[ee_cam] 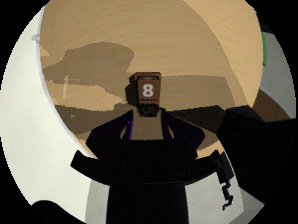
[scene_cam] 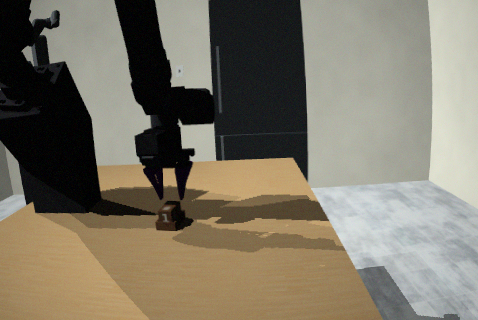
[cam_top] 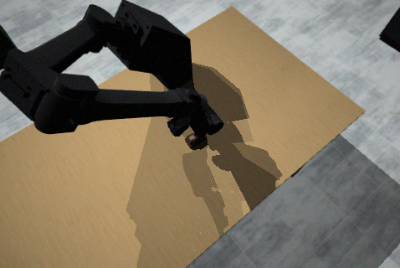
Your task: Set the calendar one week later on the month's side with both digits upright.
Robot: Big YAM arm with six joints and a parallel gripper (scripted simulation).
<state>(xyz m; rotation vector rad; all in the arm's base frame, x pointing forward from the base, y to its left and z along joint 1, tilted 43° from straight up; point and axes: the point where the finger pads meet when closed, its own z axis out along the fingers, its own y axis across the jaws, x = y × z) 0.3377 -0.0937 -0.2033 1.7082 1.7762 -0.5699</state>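
My hand is 5 cm above the brown tray and 2 cm to the left of it.
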